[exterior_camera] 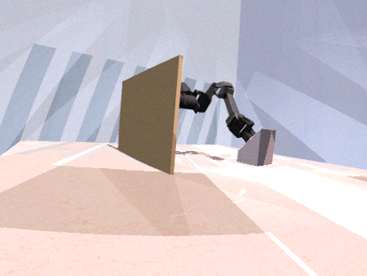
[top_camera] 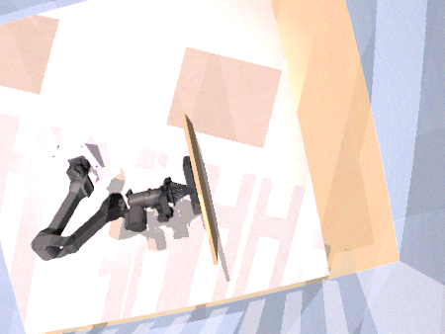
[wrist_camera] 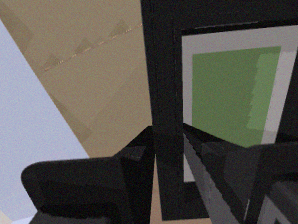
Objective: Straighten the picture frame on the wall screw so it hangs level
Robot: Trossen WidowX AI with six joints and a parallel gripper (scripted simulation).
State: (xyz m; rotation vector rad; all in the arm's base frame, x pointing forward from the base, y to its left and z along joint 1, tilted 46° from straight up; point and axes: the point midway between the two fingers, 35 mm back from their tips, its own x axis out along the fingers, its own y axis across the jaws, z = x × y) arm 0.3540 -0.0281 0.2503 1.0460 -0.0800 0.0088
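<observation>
Right now the picture frame is 50 mm below my gripper tip and 10 mm to the left of it. Also, from my gripper tip: tan wall panel 70 mm below, 20 mm ahead.
</observation>
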